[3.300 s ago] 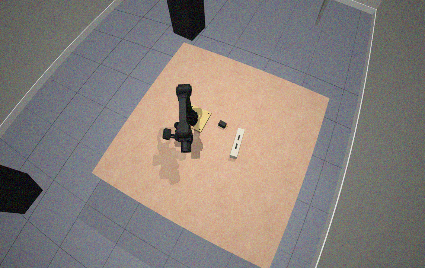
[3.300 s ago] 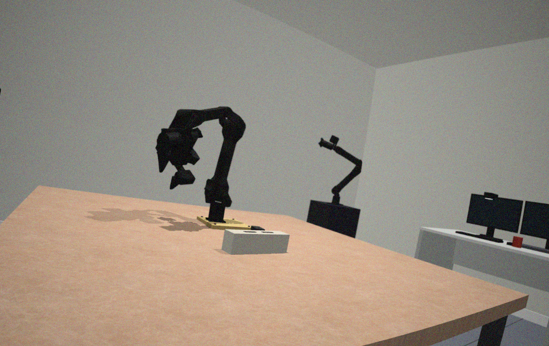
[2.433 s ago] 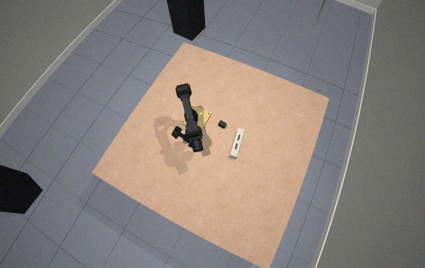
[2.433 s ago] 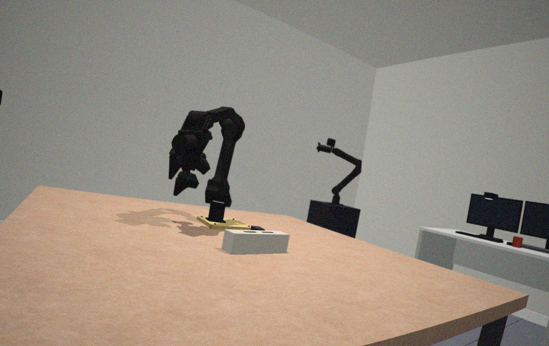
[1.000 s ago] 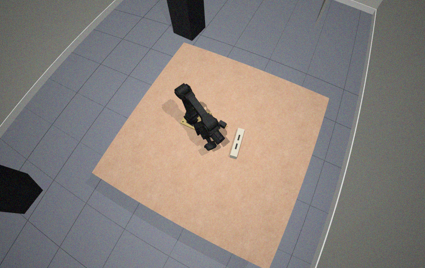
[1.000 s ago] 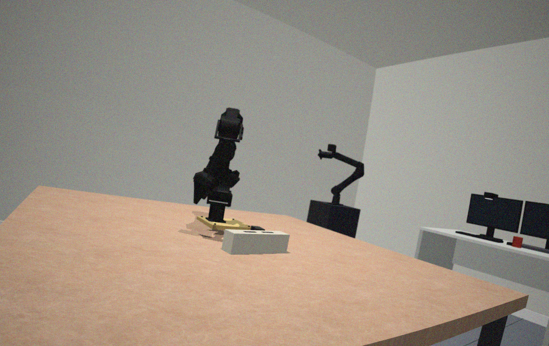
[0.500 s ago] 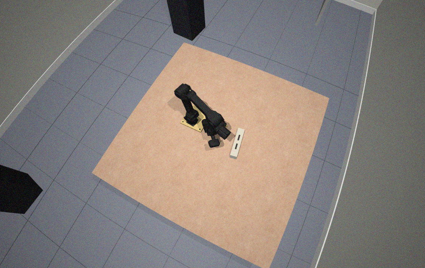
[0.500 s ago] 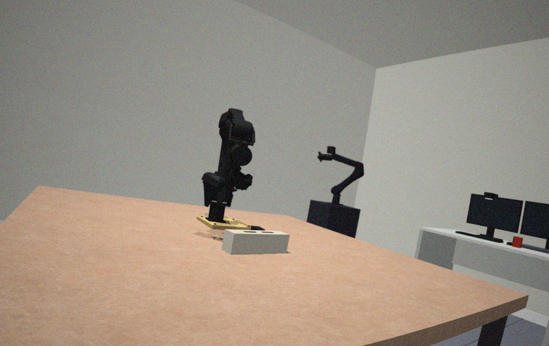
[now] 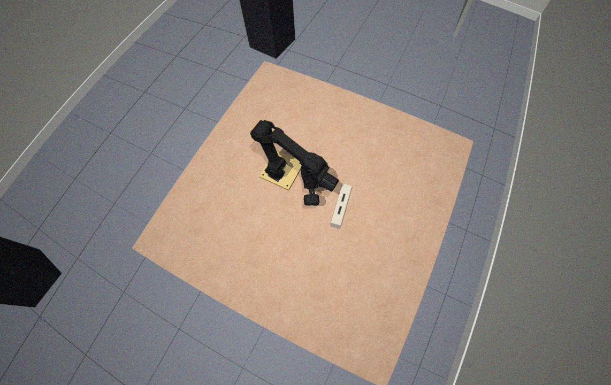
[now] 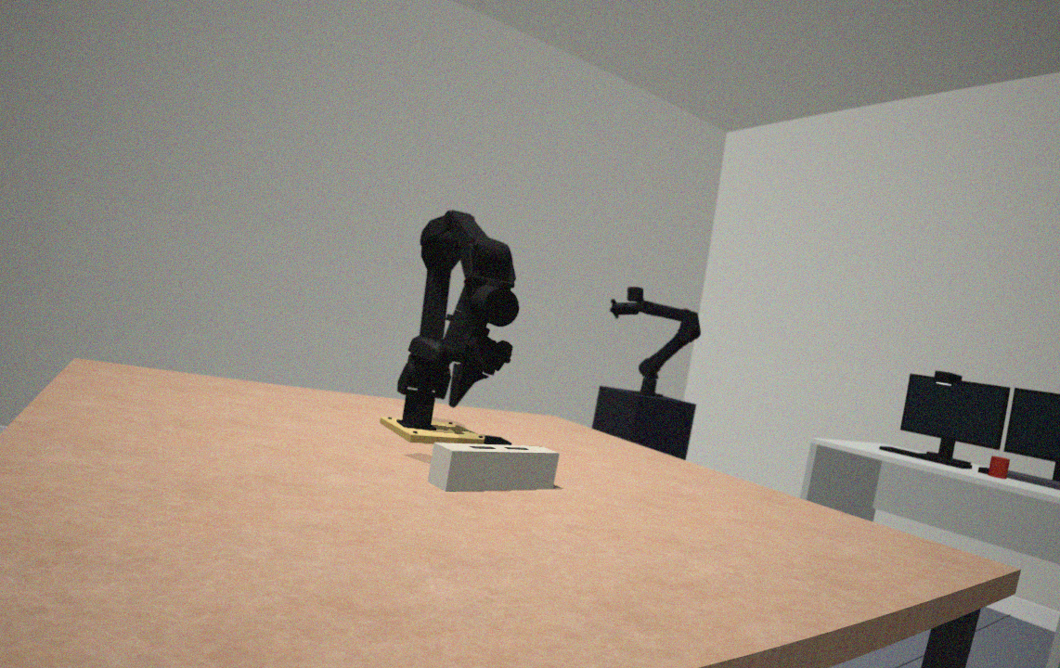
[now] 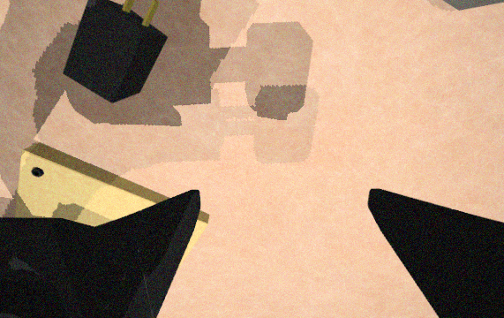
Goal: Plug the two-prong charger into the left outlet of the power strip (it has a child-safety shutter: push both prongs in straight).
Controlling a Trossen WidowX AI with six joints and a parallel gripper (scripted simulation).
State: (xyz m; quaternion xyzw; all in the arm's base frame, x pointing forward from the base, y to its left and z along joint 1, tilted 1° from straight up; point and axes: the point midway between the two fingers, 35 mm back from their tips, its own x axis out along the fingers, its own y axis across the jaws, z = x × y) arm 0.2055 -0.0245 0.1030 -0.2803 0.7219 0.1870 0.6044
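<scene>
The charger is 1 cm ahead of my gripper tip, 12 cm to the left of it and 7 cm below it.
</scene>
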